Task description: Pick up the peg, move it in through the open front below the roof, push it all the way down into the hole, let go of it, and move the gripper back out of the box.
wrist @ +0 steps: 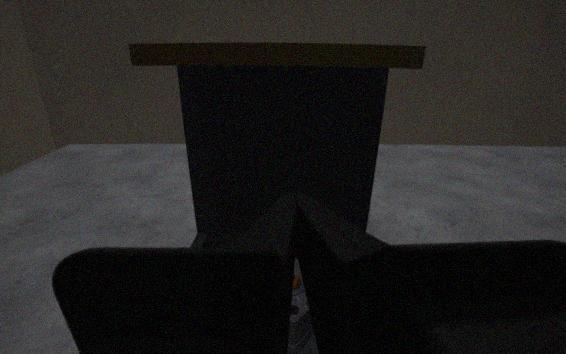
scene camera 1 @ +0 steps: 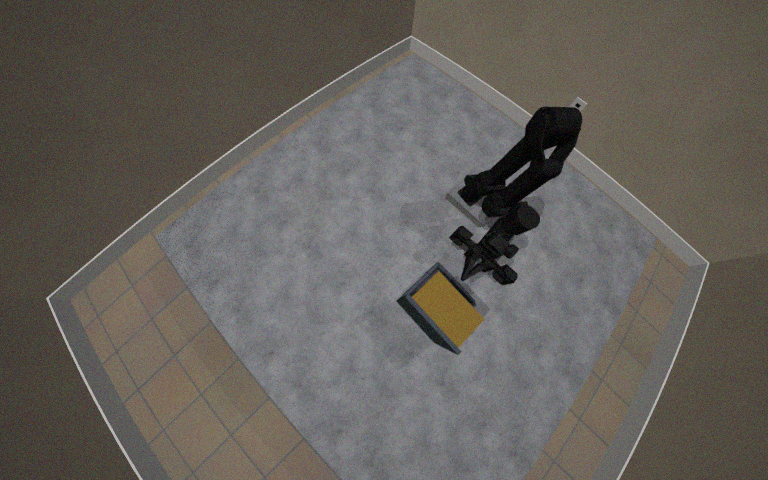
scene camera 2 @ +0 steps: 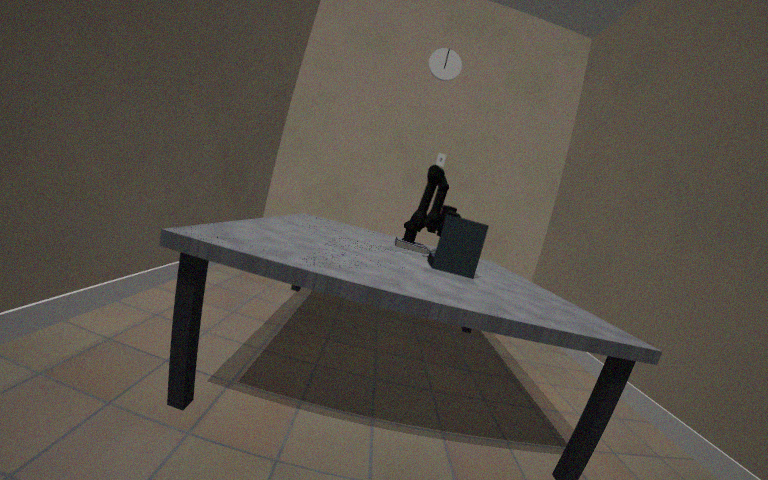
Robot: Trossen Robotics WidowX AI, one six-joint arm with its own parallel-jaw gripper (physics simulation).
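Seen in the pictures: gripper, fingertip midpoint: [wrist: 293,204] [scene camera 1: 462,280]; arm's base, origin of the base link: [scene camera 1: 470,194] [scene camera 2: 408,241].
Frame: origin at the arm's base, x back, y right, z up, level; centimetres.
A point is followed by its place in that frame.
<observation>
The box has a yellow roof [scene camera 1: 447,308] @[z 16.9, x -35.0, y -19.4 cm] [wrist: 277,55] @[z 16.4, x -30.7, y -19.0 cm] and a dark back wall [wrist: 282,140] @[z 9.9, x -39.0, y -19.7 cm]; in scene camera 2 its dark outer side [scene camera 2: 461,246] @[z 7.1, x -39.9, y -20.3 cm] shows. My gripper [scene camera 1: 464,278] @[z 11.0, x -26.1, y -17.7 cm] [wrist: 293,204] @[z 11.0, x -26.1, y -17.7 cm] is shut with nothing between its fingers. It is outside the box, in front of the open front, with its fingertips pointing at the box. Through the narrow gap between the fingers, a sliver of grey surface shows with a small orange spot [wrist: 295,282] @[z 0.0, x -33.7, y -17.9 cm]; the rest there is hidden behind the fingers. The red peg does not show in any view, and the hole cannot be made out.
The box stands on the grey mottled table [scene camera 1: 317,237] @[z -3.3, x -48.5, y 18.4 cm] [scene camera 2: 339,271] @[z -3.3, x -81.5, y 11.1 cm] [wrist: 100,200] @[z -3.3, x -49.4, y -48.0 cm]. The arm's base plate [scene camera 1: 464,210] @[z -1.3, x -4.9, y -3.0 cm] [scene camera 2: 412,245] @[z -0.9, x -5.0, y -2.6 cm] is on the same table, behind the gripper. The arm's links rise above the base and reach down toward the box.
</observation>
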